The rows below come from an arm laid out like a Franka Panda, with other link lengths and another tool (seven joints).
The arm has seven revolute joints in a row. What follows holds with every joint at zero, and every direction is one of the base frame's. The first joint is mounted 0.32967 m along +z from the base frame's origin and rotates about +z. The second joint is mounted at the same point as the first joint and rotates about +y. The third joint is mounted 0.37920 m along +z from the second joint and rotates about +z. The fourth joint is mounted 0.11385 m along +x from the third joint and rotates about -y. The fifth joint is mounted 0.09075 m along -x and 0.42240 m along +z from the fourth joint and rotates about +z. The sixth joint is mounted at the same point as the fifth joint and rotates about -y. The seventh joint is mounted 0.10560 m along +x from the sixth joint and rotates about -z. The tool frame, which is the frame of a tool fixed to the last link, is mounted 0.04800 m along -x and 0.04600 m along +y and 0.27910 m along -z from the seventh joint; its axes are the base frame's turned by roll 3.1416, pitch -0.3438 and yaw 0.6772 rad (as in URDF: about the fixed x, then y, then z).
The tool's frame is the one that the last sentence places.
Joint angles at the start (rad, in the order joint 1, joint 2, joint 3, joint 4, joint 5, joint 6, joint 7):
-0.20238, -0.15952, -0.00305, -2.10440, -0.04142, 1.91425, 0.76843
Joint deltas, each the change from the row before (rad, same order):
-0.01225, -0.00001, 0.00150, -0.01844, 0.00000, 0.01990, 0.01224
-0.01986, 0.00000, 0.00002, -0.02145, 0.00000, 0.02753, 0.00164
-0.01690, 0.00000, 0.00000, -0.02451, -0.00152, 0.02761, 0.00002
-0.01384, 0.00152, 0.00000, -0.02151, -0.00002, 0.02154, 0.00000
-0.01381, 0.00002, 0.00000, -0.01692, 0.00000, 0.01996, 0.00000
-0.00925, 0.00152, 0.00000, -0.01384, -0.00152, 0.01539, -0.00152
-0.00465, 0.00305, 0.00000, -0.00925, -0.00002, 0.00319, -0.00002
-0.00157, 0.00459, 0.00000, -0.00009, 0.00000, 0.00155, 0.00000
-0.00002, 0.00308, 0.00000, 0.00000, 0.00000, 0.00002, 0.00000
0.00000, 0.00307, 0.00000, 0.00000, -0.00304, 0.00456, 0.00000
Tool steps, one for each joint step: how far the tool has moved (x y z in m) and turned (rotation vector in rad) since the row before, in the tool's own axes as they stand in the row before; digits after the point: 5 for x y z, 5 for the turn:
-0.00167, 0.00559, 0.00783, -0.00709, 0.00103, 0.02114
-0.00090, 0.01063, 0.00911, -0.00564, 0.00523, 0.01990
-0.00308, 0.00934, 0.01002, -0.00551, 0.00253, 0.01434
-0.00405, 0.00737, 0.00938, -0.00391, -0.00206, 0.01232
-0.00194, 0.00737, 0.00680, -0.00362, 0.00243, 0.01266
-0.00256, 0.00519, 0.00624, -0.00303, -0.00022, 0.00575
-0.00431, 0.00255, 0.00512, -0.00198, -0.00926, 0.00368
-0.00034, 0.00073, 0.00254, -0.00065, -0.00318, 0.00124
-0.00059, -0.00006, 0.00163, -0.00021, -0.00305, -0.00018
0.00066, 0.00041, 0.00176, -0.00180, 0.00176, -0.00228

